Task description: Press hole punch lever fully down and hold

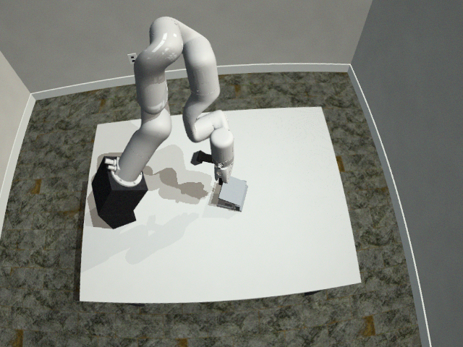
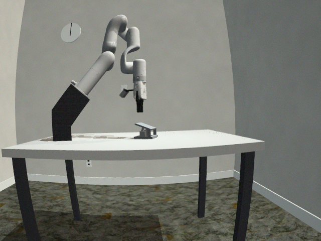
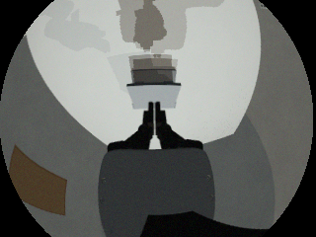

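Right now my hand is 10 cm above the hole punch lever, 3 cm short of it and 1 cm to the left of it. The rest, counted from my hand: hole punch (13 cm below, 4 cm ahead, 1 cm to the right).
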